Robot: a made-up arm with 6 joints. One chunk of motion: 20 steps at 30 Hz.
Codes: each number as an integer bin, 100 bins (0 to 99) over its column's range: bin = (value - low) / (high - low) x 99, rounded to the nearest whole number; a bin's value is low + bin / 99 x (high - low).
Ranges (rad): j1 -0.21..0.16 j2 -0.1..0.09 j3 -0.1..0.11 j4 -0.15..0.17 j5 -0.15..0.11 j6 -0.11..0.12
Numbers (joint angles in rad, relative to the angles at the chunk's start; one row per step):
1: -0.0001 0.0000 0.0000 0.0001 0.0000 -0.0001
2: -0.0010 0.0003 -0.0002 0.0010 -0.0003 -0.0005
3: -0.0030 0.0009 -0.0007 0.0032 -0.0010 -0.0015
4: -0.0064 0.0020 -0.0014 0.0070 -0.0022 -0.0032
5: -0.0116 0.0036 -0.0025 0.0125 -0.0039 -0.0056
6: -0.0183 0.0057 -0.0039 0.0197 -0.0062 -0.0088
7: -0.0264 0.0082 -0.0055 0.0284 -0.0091 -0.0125
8: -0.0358 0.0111 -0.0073 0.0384 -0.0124 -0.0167
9: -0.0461 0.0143 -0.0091 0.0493 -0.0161 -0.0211
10: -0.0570 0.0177 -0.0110 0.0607 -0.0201 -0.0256
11: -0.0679 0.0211 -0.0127 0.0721 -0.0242 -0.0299
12: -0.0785 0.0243 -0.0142 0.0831 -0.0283 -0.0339
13: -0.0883 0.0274 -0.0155 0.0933 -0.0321 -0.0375
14: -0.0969 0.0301 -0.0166 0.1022 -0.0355 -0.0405
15: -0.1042 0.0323 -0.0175 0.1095 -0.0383 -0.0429
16: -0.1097 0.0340 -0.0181 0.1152 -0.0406 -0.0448
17: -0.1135 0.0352 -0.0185 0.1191 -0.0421 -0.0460
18: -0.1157 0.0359 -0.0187 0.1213 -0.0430 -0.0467
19: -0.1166 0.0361 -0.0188 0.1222 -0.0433 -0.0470
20: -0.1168 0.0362 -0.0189 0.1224 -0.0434 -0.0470
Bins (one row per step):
1: 56 52 47 46 57 47
2: 56 52 47 47 57 47
3: 55 53 47 47 57 47
4: 54 53 46 49 56 46
5: 53 54 46 50 56 45
6: 51 55 45 53 55 44
7: 49 56 45 55 54 42
8: 47 58 44 58 52 40
9: 44 60 43 62 51 38
10: 41 61 42 65 49 36
11: 38 63 41 69 48 34
12: 35 65 40 72 46 33
13: 33 66 40 75 45 31
14: 30 68 39 78 44 30
15: 28 69 39 80 43 29
16: 27 70 39 82 42 28
17: 26 70 38 83 41 28
18: 25 71 38 84 41 27
19: 25 71 38 84 41 27
20: 25 71 38 84 41 27

